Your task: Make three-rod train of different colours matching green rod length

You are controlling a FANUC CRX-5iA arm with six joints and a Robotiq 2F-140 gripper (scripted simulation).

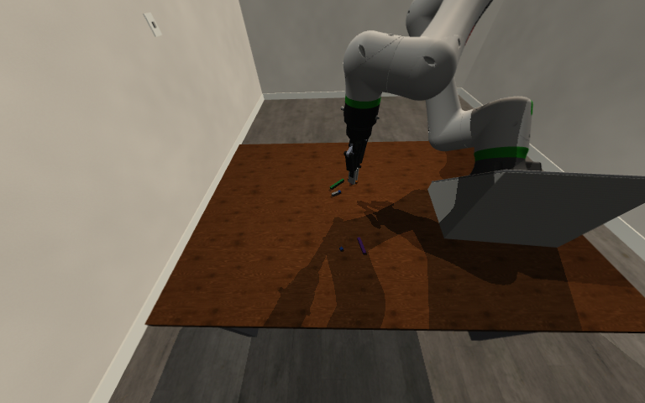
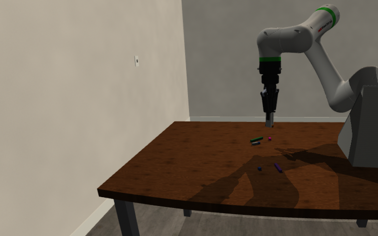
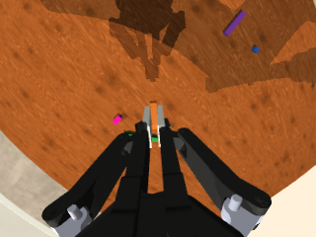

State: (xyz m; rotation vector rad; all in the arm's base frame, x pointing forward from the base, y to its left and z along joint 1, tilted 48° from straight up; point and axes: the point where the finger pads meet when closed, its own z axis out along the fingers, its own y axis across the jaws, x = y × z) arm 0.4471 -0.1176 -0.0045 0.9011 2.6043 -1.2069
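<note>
Now: hand 6 cm short of the grey rod, 3 cm to the left of it and 13 cm above it. The rest, counted from my hand: green rod: 5 cm ahead, 9 cm to the right, 13 cm below; then orange rod: 3 cm below; then magenta rod: 1 cm behind, 10 cm to the right, 13 cm below.
</note>
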